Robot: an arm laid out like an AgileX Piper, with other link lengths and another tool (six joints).
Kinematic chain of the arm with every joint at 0, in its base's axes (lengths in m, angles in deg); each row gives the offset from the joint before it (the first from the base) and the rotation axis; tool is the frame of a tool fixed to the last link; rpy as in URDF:
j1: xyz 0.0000 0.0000 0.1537 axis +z
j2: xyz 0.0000 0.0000 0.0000 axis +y
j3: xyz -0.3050 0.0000 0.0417 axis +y
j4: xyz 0.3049 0.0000 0.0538 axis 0.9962 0 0.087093
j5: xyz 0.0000 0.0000 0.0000 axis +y
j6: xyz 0.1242 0.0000 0.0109 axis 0.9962 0 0.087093
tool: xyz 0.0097 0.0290 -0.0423 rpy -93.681 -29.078 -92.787
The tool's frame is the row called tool.
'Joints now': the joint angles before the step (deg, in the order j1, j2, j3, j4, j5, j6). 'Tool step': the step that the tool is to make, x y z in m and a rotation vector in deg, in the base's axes. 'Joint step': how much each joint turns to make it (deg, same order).
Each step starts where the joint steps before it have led.
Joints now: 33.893 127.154 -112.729 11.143 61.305 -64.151
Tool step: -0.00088 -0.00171 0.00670 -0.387 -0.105 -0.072
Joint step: 0.000 -0.449 -0.479 -0.540 1.013 0.372
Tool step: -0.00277 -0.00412 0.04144 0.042 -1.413 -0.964
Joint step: 0.000 -1.979 -4.330 -1.551 4.862 2.086
